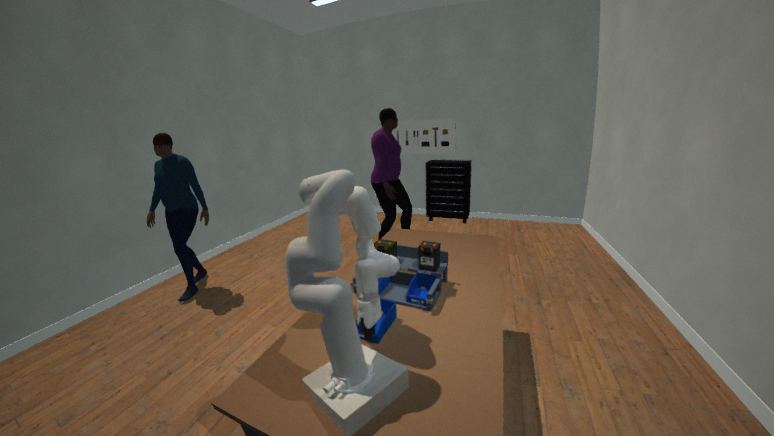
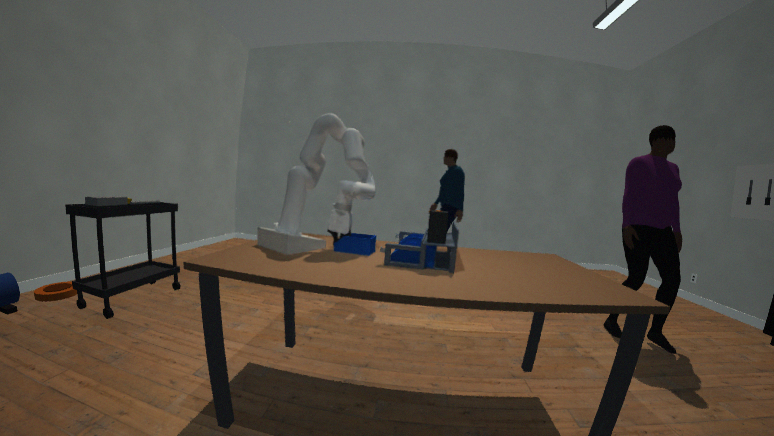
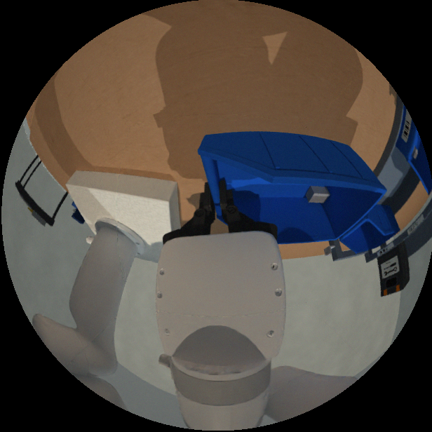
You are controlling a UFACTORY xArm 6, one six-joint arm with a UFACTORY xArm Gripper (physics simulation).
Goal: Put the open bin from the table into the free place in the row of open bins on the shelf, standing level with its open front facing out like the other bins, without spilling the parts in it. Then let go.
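Places are measured from the arm's base along level axes (x back, y right, z up), in centimetres.
Where they show: gripper, fingertip midpoint: (image 1: 370, 338) (image 2: 336, 247); arm's base, origin of the base link: (image 1: 353, 378) (image 2: 288, 233).
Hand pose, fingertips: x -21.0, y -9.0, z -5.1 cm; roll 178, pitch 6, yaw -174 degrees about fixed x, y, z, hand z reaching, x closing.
Note:
Each offset is from my fingertips to the top centre of the thing. "*": to the spot under its first point.
The open blue bin @(* dz +3.5, dx -8.4, dy +2.5 cm) (image 1: 387, 320) (image 2: 355, 244) (image 3: 300, 157) is upright near the robot's base, at or close to the table top; any gap below it cannot be told. A small grey part (image 3: 318, 194) lies inside it. My gripper (image 1: 367, 329) (image 2: 336, 238) (image 3: 216, 188) points down and is shut on the bin's end wall nearest the base, one finger inside and one outside. The grey shelf (image 1: 445, 259) (image 2: 403, 264) stands beyond the bin. On its lower level, a blue bin @(* dz +0.6, dx -39.3, dy +2.7 cm) (image 1: 422, 288) stands right of the free place and another blue bin @(* dz +1.6, dx -33.0, dy -14.3 cm) (image 1: 384, 284) stands left, partly hidden by the arm.
A dark case @(dz +21.1, dx -45.3, dy +3.3 cm) (image 1: 428, 258) (image 2: 437, 226) (image 3: 393, 270) and a green case @(dz +18.6, dx -43.3, dy -19.7 cm) (image 1: 386, 246) stand on the shelf's upper level. The white robot base (image 1: 379, 398) (image 2: 287, 242) (image 3: 130, 192) is close behind the gripper. Two people (image 1: 177, 184) (image 1: 385, 157) are beyond the table.

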